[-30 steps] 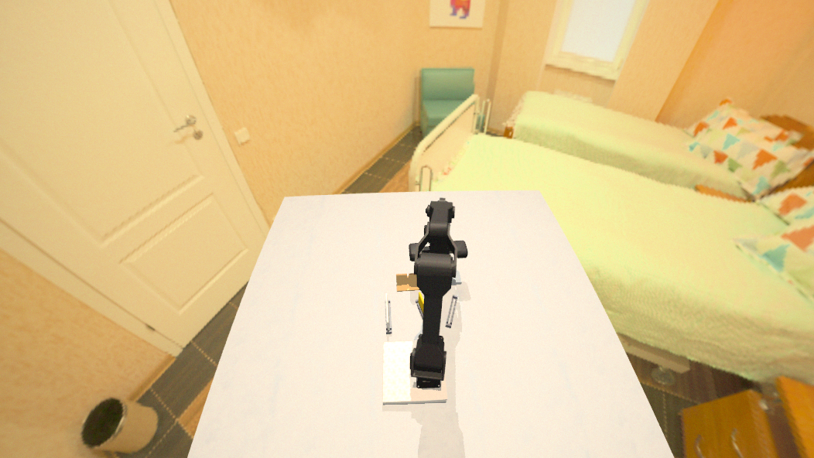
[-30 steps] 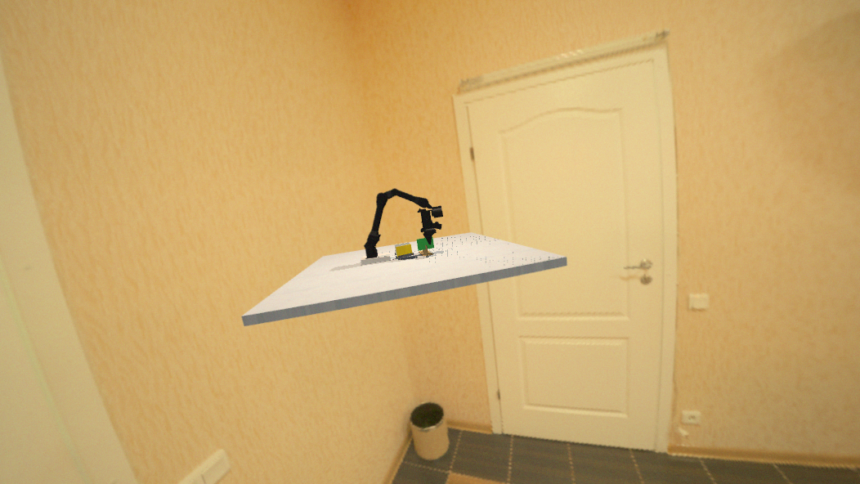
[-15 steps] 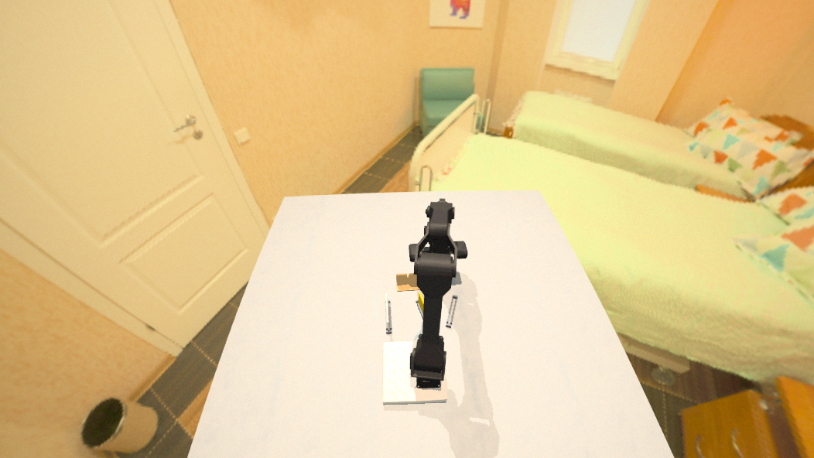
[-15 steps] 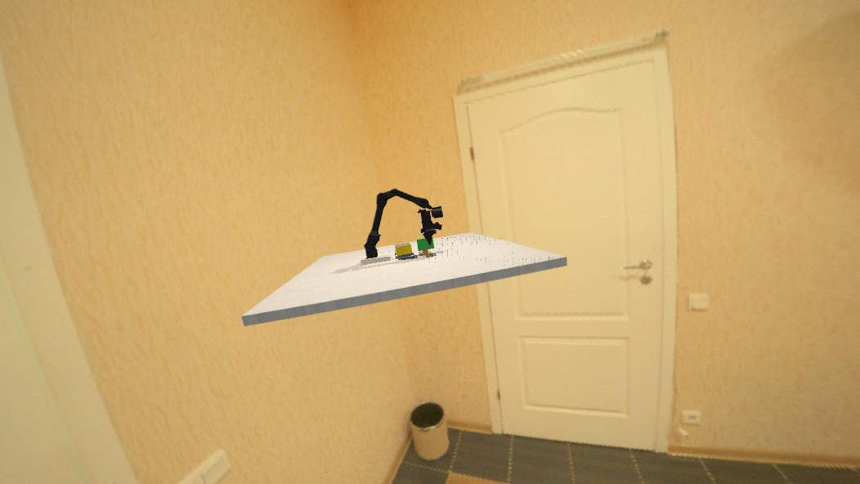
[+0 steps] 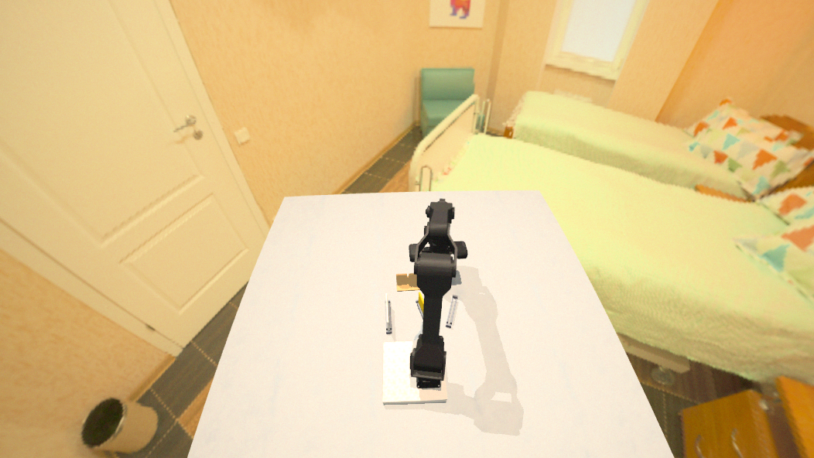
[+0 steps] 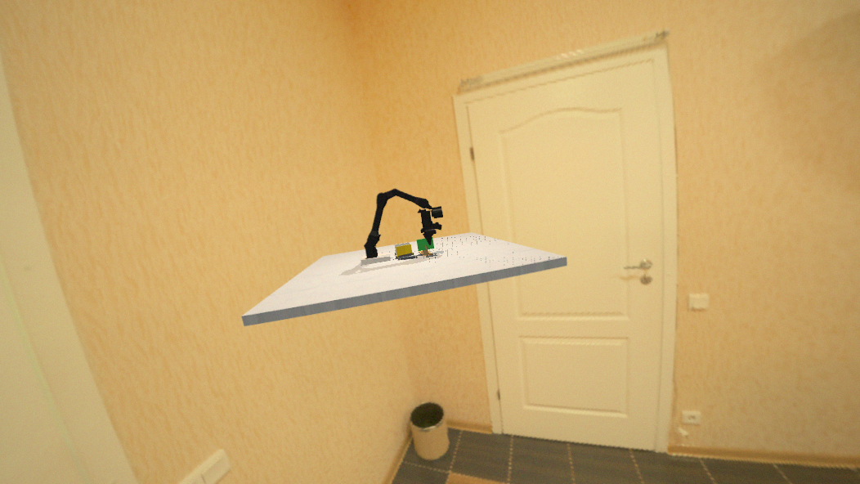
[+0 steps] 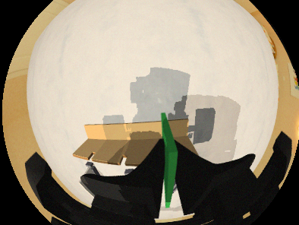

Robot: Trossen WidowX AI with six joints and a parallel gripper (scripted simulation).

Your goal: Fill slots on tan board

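Now: the green board 30 mm behind my gripper tip. From my gripper tip the other things lie so: yellow board (160 mm behind, 50 mm to the left, 30 mm below); tan board (50 mm to the left, 30 mm below, 30 mm behind).
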